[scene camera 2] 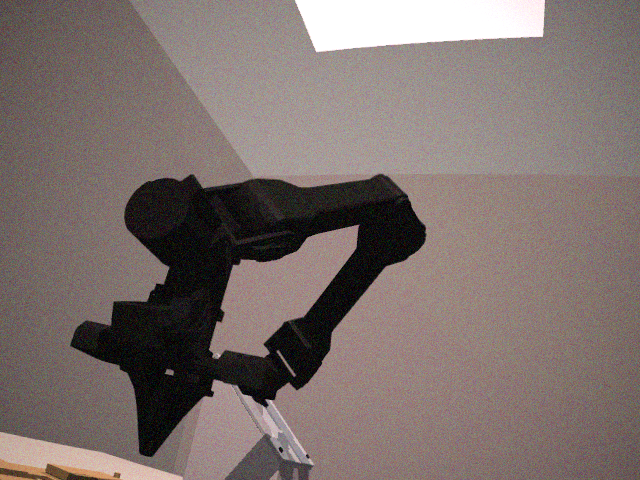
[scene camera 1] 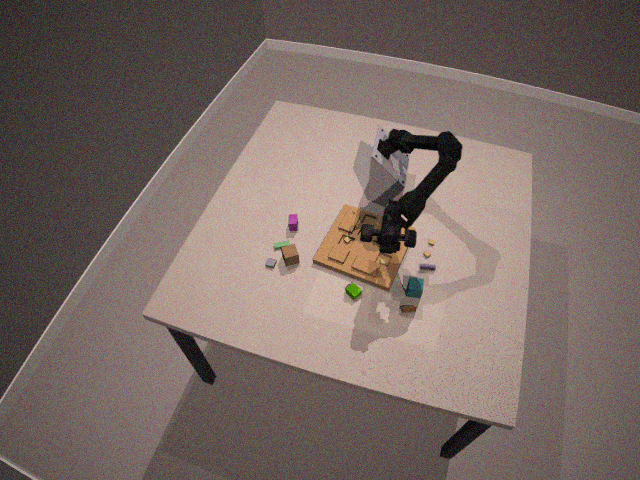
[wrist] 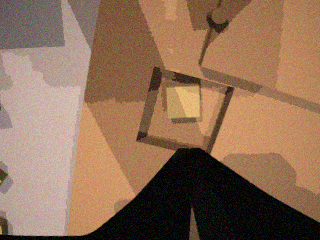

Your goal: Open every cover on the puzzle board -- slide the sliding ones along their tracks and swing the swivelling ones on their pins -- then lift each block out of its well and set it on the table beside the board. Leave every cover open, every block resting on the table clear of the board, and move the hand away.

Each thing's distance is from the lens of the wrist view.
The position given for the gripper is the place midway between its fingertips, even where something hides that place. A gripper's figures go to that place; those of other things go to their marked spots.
gripper (wrist: pixel 188 158): 0.10 m
pale yellow block (wrist: pixel 182 99): 0.15 m
tan puzzle board (wrist: pixel 125 137): 0.16 m
